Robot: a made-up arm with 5 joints.
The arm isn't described. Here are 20 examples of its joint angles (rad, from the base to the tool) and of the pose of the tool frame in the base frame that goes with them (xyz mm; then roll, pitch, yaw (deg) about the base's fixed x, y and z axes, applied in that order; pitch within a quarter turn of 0, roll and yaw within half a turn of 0).
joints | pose
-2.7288 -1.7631 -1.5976 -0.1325 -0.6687 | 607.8 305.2 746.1 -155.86 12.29 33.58
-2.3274 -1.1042 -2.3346 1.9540 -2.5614 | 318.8 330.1 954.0 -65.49 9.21 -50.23
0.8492 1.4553 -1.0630 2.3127 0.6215 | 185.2 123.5 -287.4 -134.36 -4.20 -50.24
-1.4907 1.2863 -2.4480 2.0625 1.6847 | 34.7 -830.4 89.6 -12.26 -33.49 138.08
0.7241 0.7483 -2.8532 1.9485 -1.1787 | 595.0 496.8 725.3 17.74 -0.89 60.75
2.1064 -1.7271 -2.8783 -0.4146 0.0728 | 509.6 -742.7 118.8 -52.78 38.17 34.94
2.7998 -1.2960 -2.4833 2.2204 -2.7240 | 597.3 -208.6 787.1 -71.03 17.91 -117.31
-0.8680 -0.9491 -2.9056 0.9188 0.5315 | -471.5 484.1 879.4 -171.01 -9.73 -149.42
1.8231 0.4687 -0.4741 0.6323 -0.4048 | -49.7 391.3 -95.2 2.08 39.35 71.79
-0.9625 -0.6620 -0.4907 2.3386 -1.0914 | 181.2 -286.1 366.5 63.00 69.91 -9.12
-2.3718 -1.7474 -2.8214 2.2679 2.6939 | 594.5 589.1 276.6 -138.56 36.50 -107.81
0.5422 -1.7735 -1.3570 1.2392 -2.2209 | -354.6 -212.3 826.3 -86.50 -12.62 117.18
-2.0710 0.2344 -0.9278 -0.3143 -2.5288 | -310.7 -583.2 249.4 -37.72 9.76 -31.49
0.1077 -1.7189 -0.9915 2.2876 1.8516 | -188.2 -52.0 720.4 32.51 29.09 -144.22
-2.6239 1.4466 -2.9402 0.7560 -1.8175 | -832.8 -468.9 261.9 -14.75 -15.96 -91.56
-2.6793 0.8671 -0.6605 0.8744 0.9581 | -290.6 -85.2 -192.8 -39.49 -7.74 103.60
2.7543 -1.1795 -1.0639 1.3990 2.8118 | -86.2 51.2 827.0 -11.79 47.25 -67.62
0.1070 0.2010 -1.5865 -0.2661 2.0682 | 744.4 54.4 604.7 152.65 71.90 -41.58
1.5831 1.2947 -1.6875 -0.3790 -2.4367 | -4.9 753.8 -184.9 -23.85 6.47 176.49
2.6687 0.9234 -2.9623 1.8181 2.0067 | -661.2 380.0 638.0 24.59 19.64 -9.25
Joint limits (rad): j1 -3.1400..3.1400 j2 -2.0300..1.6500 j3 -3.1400..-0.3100 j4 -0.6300..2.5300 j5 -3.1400..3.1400
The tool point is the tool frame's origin. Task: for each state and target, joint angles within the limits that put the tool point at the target. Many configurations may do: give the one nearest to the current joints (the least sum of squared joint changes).
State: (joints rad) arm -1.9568 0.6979 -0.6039 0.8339 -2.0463
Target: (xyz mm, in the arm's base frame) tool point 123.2 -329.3 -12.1
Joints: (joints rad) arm -1.2364 0.1966 -0.3472 0.9508 -2.1363
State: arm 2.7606 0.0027 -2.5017 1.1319 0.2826
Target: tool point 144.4 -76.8 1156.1
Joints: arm 2.2657 -0.4139 -2.7682 1.2188 0.3191
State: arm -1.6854 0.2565 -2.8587 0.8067 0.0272
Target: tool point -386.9 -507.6 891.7
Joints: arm -2.1454 0.1981 -2.2419 1.1565 0.1887
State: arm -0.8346 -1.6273 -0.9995 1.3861 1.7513
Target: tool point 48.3 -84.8 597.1
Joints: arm -0.7551 -1.6410 -0.4287 1.4918 1.7915
